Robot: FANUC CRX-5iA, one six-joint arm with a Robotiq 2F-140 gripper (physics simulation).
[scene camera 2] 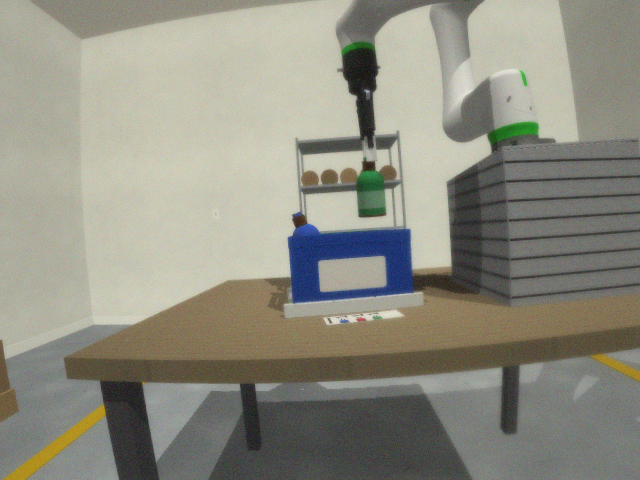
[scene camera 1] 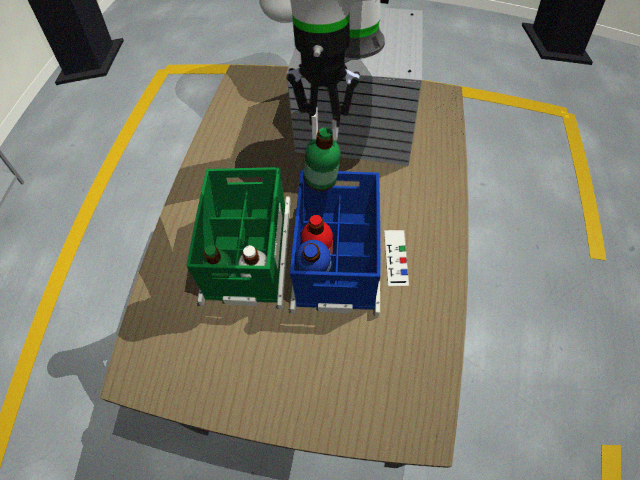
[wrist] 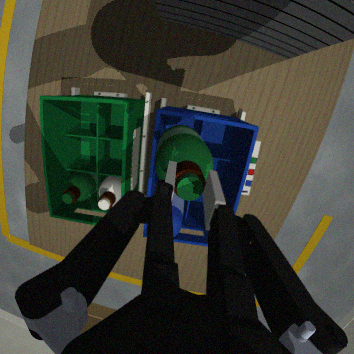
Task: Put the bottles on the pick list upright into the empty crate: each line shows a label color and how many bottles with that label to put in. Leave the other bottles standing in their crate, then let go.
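Places are measured from the arm's base along level axes (x ahead, y left, z up), in millimetres.
Pixels of known places: gripper, fingertip midpoint: (scene camera 2: pixel 370 163) (scene camera 1: pixel 325 135) (wrist: pixel 189 177); arm's base, origin of the base link: (scene camera 1: pixel 357 42).
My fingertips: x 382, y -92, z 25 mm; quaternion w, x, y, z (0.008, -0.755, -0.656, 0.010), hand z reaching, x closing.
Observation:
Ahead of a thing's pixels: the offset from my fingertips to its middle.
My gripper (scene camera 1: pixel 325 130) (scene camera 2: pixel 369 157) (wrist: pixel 189 177) is shut on the neck of a green bottle {dx +3, dy -7, dz -62 mm} (scene camera 1: pixel 321 160) (scene camera 2: pixel 371 192) (wrist: pixel 182 150). The bottle hangs upright above the rear left part of the blue crate (scene camera 1: pixel 310 295) (scene camera 2: pixel 305 268) (wrist: pixel 225 120), its base higher than the rim. A red bottle {dx +80, dy -27, dz -267 mm} (scene camera 1: pixel 316 238) is in the left middle compartment. A blue bottle {dx +175, dy -34, dz -192 mm} (scene camera 1: pixel 316 262) (scene camera 2: pixel 306 230) at the front left rises above the rim, its neck leaning in scene view 2. The green crate {dx +66, dy -211, dz -265 mm} (scene camera 1: pixel 237 284) (wrist: pixel 60 125) holds a green bottle {dx +150, dy -262, dz -267 mm} (scene camera 1: pixel 211 255) (wrist: pixel 77 187) and a white bottle {dx +154, dy -173, dz -267 mm} (scene camera 1: pixel 250 256) (wrist: pixel 107 192).
The pick list {dx +91, dy +169, dz -351 mm} (scene camera 1: pixel 395 237) (scene camera 2: pixel 361 317) lies right of the blue crate and shows one green, one red, one blue. White rails {dx +70, dy -112, dz -337 mm} (scene camera 1: pixel 282 258) edge the crates. The grey slatted robot base (scene camera 1: pixel 382 124) (scene camera 2: pixel 563 222) stands behind. A shelf rack (scene camera 2: pixel 330 144) stands in the background.

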